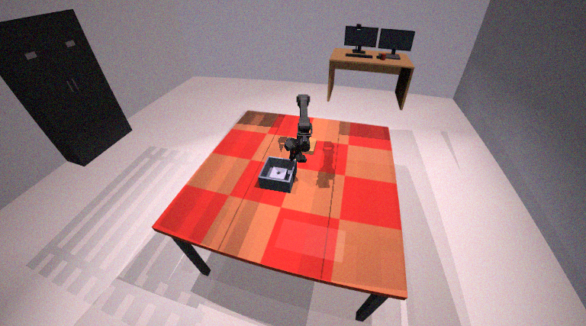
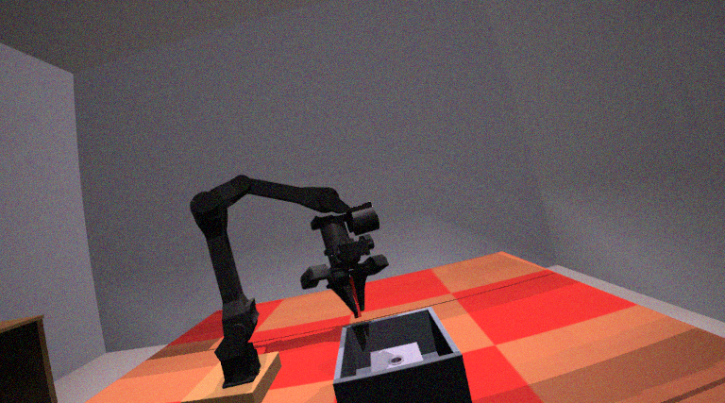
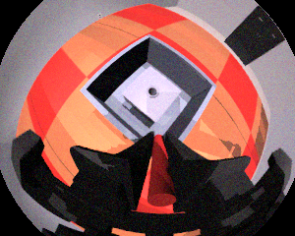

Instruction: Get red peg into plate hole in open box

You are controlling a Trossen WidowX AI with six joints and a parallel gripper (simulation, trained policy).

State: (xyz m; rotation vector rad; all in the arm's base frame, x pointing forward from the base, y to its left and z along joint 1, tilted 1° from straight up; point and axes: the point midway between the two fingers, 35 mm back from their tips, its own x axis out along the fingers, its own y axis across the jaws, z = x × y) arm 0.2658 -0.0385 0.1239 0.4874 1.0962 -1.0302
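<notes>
My gripper tip is now 4 cm short of the pale plate, 7 cm to the left of it and 9 cm above it. The rest, counted from my gripper tip: dark box (4 cm ahead, 7 cm to the right, 11 cm below); red peg (2 cm to the left, 3 cm above).
</notes>
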